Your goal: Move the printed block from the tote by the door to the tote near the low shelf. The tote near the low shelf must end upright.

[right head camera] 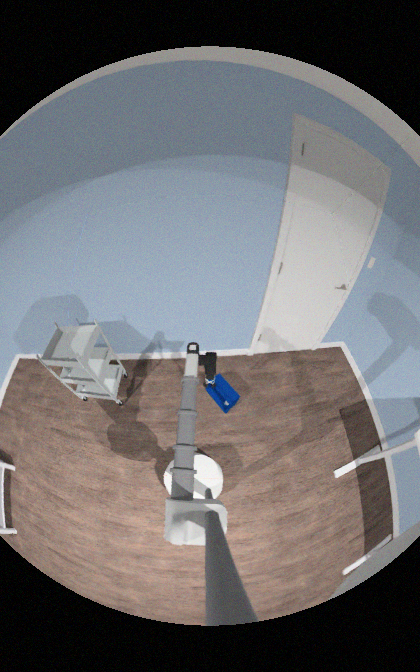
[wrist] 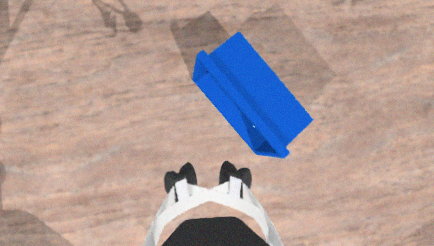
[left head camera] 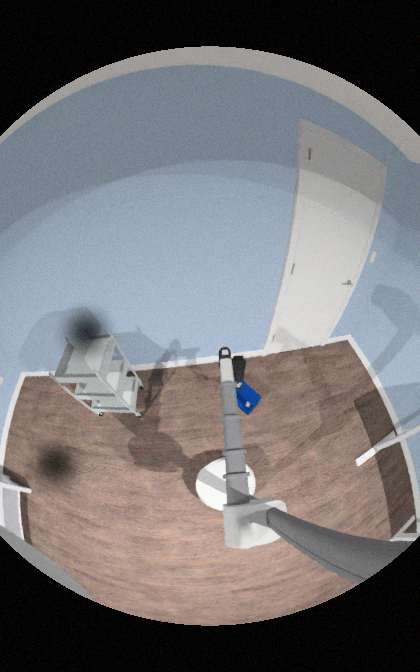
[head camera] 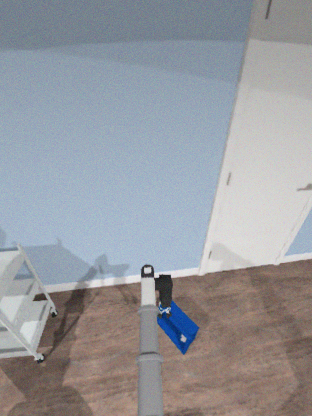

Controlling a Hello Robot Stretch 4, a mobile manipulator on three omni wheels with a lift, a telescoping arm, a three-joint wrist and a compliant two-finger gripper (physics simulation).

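Frame: origin at the robot's base, x ahead, y left, z up, level; millimetres.
Seen in the pictures: gripper, between the fingertips: (wrist: pixel 207 175) (head camera: pixel 164 316); robot's base, origin of its link: (left head camera: pixel 224 482).
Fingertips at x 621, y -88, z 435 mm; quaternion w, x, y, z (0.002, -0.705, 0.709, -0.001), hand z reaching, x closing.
Observation:
Pixels of each thing's middle, then the offset from my fingertips to it.
- blue tote, middle of its body: (wrist: pixel 248 98) (head camera: pixel 176 324) (left head camera: pixel 242 394) dy -116, dx +117, dz -368 mm
- white printed block, middle of its body: (head camera: pixel 183 336) (left head camera: pixel 247 403) dy -166, dx +58, dz -434 mm
A blue tote (head camera: pixel 186 320) (left head camera: pixel 253 394) (right head camera: pixel 228 389) (wrist: pixel 275 85) lies on the floor by the door and looks tipped on its side, its mouth facing lower left in the wrist view. The white printed block (head camera: pixel 183 338) (left head camera: pixel 247 404) (right head camera: pixel 226 402) is inside, near one end; a tiny speck of it shows in the wrist view. My gripper (head camera: pixel 164 314) (right head camera: pixel 210 384) (wrist: pixel 207 175) is partly open and empty, pointing down above the floor. In the wrist view it is below the tote, on its mouth side. The tote near the low shelf does not show clearly.
A white wheeled cart (left head camera: pixel 126 361) (right head camera: pixel 111 348) stands left along the blue wall. The door (head camera: pixel 265 150) (left head camera: pixel 330 230) (right head camera: pixel 322 230) is behind the tote to the right. White furniture parts (left head camera: pixel 375 449) (right head camera: pixel 357 465) stand at the right, and others at the left edge.

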